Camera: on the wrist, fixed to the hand. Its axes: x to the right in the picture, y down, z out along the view.
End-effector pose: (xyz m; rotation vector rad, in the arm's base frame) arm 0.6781 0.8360 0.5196 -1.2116 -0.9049 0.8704
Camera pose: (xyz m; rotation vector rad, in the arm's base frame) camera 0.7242 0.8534 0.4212 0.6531 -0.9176 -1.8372
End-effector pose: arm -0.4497 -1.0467 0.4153 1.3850 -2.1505 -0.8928
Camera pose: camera -0.4898 -1.0534 0.5176 -2.4668 -1.5390 0.3172
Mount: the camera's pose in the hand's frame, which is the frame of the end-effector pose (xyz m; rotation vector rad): 0.0237 0.0965 -0.0474 -0.0559 0.7558 -2.9981
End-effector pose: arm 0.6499 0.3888 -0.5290 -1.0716 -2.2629 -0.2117
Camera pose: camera 0.7324 0.4492 -0.4881 2.4208 -0.9785 -1.2082
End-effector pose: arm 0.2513 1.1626 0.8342 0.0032 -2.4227 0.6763
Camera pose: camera 0.2434 1.2724 0.8346 2.0013 0.1203 -0.7529
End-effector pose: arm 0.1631 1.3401 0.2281 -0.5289 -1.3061 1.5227
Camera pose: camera 0.1542 1.3930 0.1320 0.7778 -0.2472 -1.1802
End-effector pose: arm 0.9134 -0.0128 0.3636 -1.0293 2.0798 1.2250
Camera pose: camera 0.8189 -0.0336 0.4161 -2.3605 -0.8015 -0.8598
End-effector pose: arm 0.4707 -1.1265 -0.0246 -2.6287 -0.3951 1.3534
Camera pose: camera 0.5380 -1.2122 -0.0405 -0.0137 -2.0793 -0.6969
